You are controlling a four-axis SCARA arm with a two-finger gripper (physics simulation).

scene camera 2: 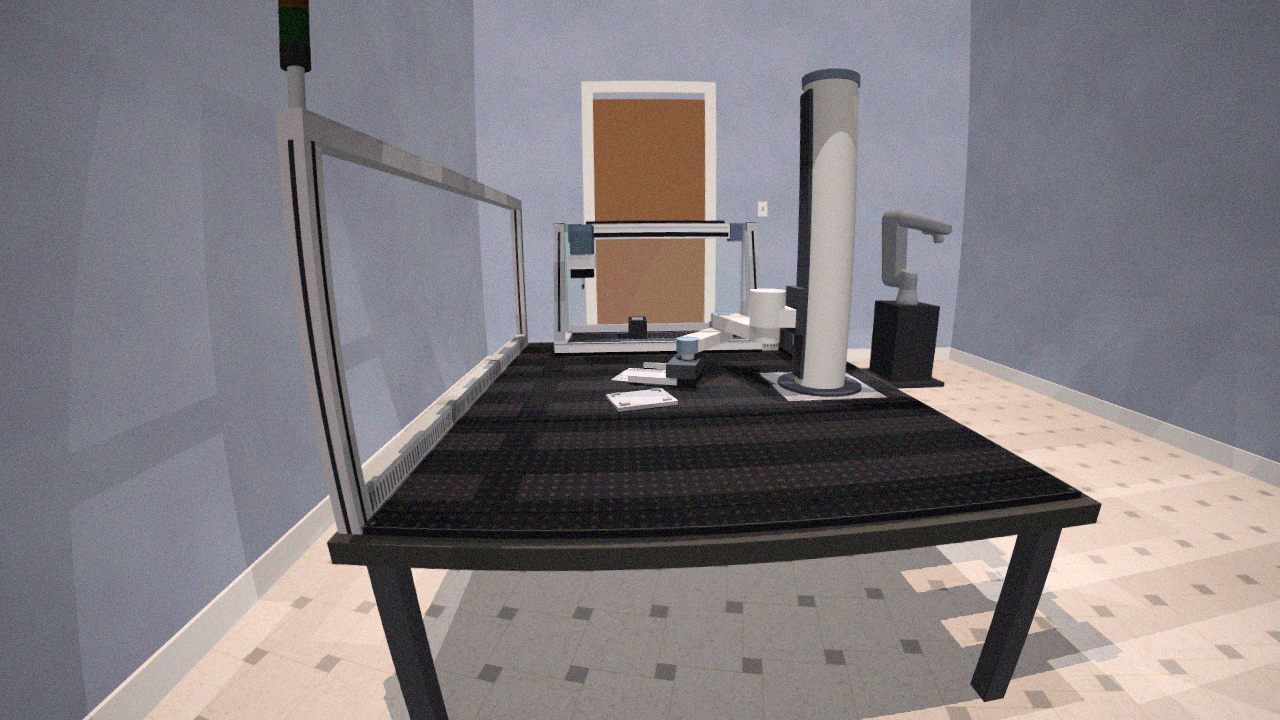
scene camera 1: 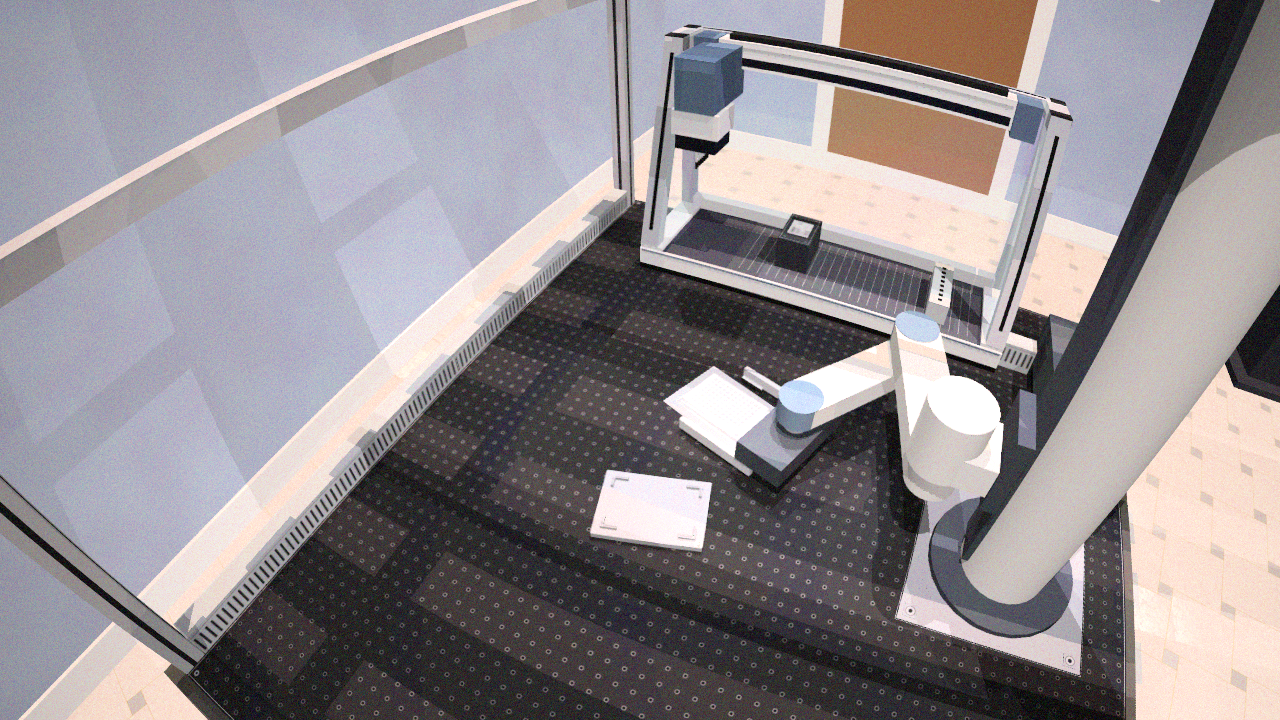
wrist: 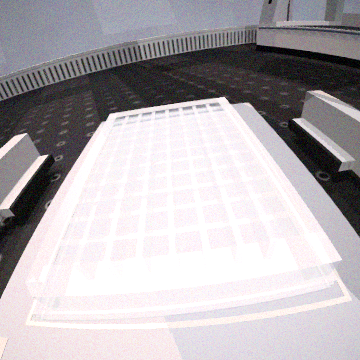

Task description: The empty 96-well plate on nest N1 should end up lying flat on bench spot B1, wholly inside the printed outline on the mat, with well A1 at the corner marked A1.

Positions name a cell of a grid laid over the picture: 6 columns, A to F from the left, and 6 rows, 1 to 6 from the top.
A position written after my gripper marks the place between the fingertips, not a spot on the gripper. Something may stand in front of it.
My gripper (scene camera 1: D4) carries nothing. Also in view: a plate (scene camera 1: D4).
The plate is seen too in the wrist view (wrist: C4). My gripper is seen too in the wrist view (wrist: C3).
